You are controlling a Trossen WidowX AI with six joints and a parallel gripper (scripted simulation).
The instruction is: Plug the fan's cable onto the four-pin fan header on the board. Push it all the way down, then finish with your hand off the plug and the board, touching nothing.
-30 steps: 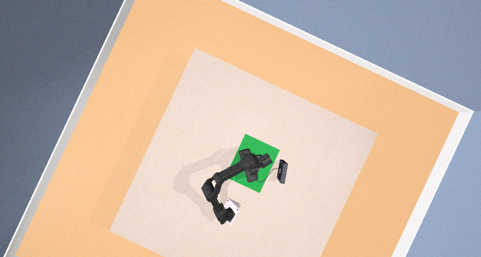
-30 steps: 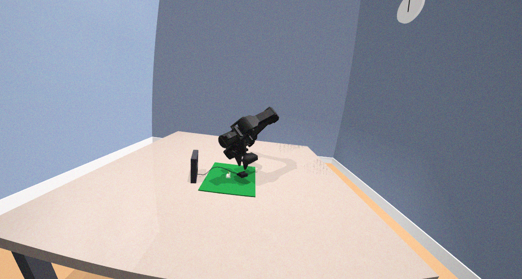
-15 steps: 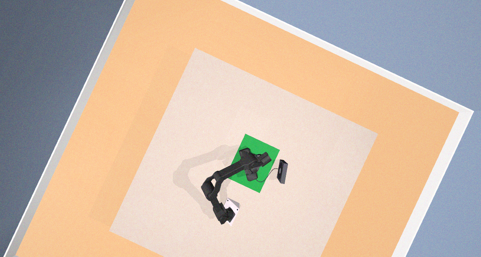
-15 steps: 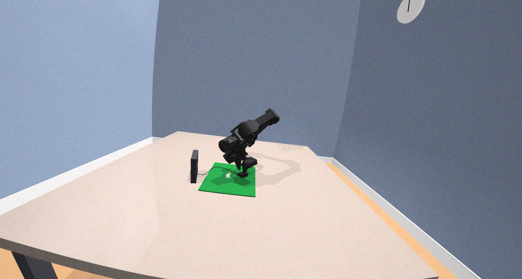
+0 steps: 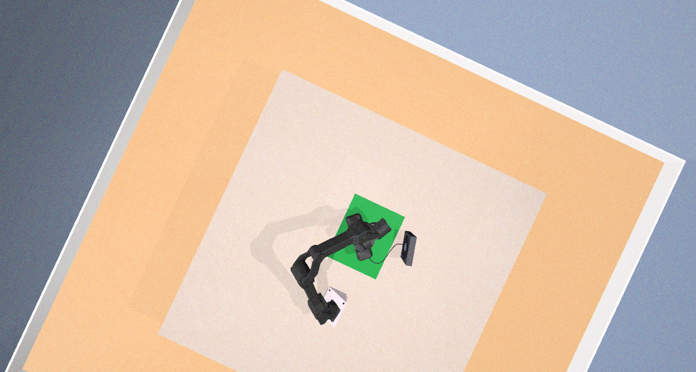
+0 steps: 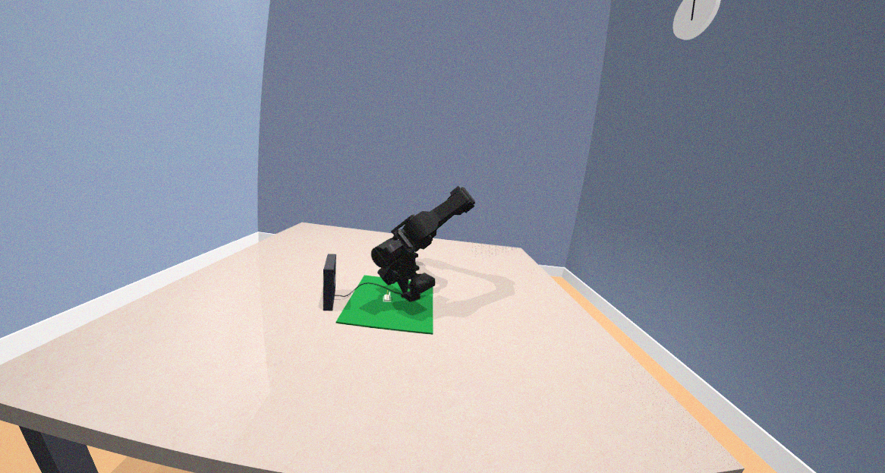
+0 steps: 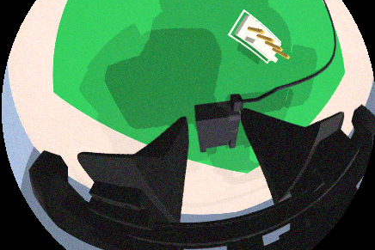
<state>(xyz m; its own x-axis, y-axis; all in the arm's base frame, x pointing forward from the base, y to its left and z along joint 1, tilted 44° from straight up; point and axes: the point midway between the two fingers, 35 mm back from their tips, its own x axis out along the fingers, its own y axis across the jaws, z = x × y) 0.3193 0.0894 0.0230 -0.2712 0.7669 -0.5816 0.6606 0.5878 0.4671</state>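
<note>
The dark plug is 1 cm to the left of my gripper tip and 1 cm behind it. Round my gripper tip: white four-pin header: 6 cm to the right, 2 cm ahead, 1 cm below; green board: 5 cm to the right, 2 cm below, 2 cm ahead; black fan: 21 cm to the right, 7 cm ahead, 5 cm above.
</note>
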